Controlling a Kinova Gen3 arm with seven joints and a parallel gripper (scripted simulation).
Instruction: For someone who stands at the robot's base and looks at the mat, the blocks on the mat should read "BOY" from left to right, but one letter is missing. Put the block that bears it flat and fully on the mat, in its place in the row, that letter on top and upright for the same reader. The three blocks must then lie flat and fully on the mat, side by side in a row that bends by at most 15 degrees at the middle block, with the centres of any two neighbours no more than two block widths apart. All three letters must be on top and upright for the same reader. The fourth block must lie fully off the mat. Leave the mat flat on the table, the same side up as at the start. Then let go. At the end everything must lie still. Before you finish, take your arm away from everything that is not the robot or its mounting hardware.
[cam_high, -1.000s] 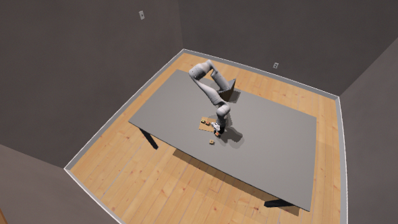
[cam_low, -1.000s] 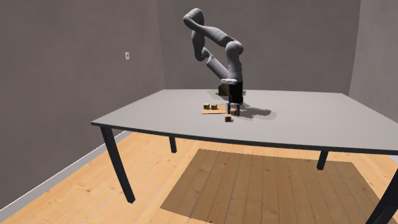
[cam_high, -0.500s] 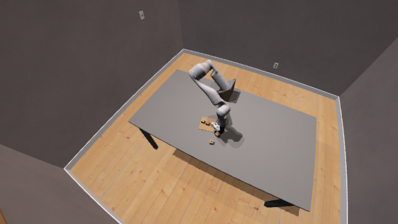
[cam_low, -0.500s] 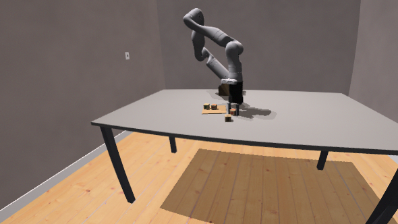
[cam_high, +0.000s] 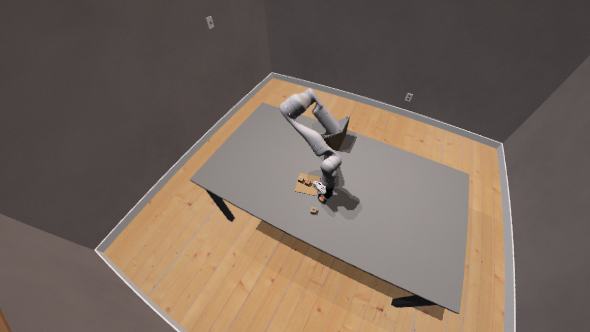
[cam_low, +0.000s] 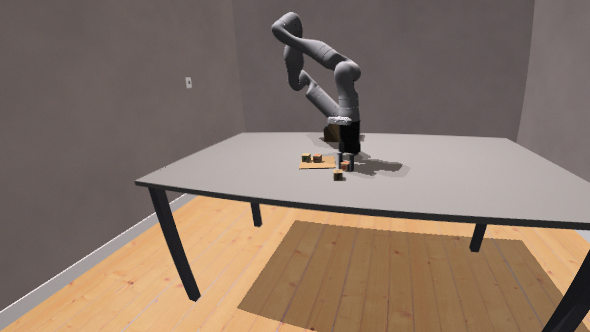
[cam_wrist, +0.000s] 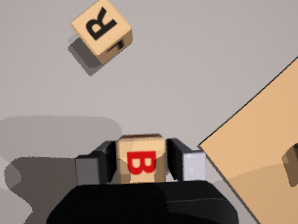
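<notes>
Right now the mat is 60 mm behind my hand, 130 mm to the right of it and 20 mm below it. Also, from my hand: R block: 90 mm ahead, 10 mm to the right.
</notes>
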